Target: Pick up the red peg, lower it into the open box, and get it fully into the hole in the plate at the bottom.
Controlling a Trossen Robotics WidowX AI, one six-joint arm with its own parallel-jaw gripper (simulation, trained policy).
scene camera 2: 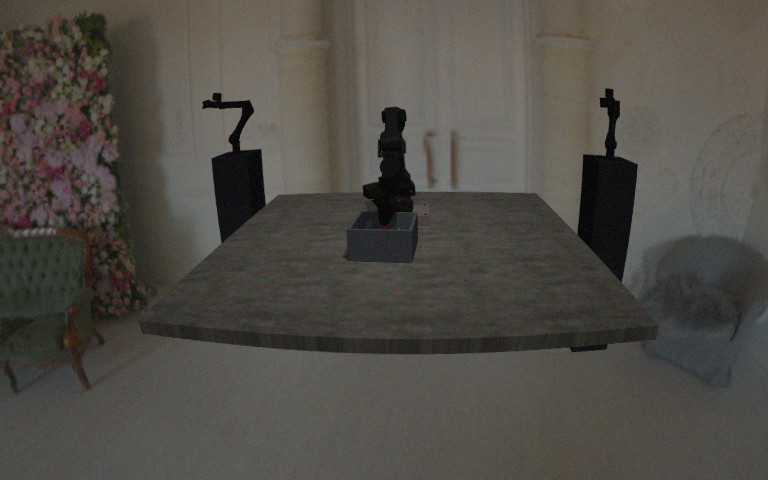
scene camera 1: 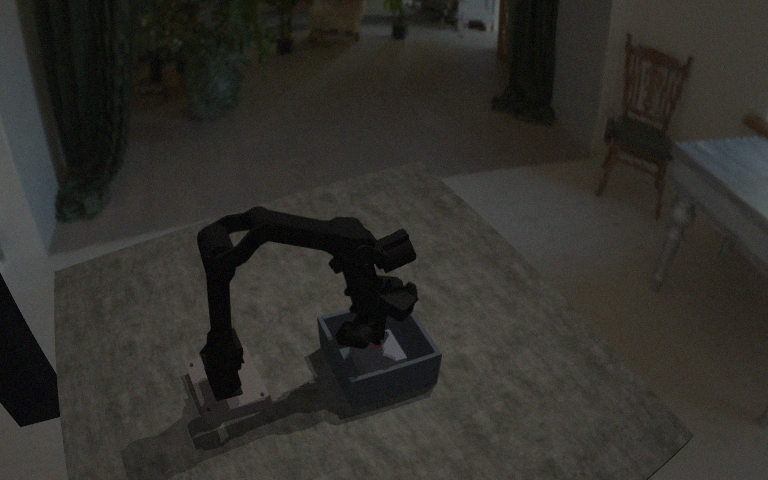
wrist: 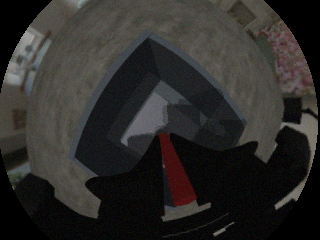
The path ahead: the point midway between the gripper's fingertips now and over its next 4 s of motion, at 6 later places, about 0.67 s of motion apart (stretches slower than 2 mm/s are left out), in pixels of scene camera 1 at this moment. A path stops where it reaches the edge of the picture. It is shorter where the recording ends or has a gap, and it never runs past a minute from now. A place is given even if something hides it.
My gripper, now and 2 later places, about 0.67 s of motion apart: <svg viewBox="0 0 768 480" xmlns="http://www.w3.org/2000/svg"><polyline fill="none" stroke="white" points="379,342 393,341 400,332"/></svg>
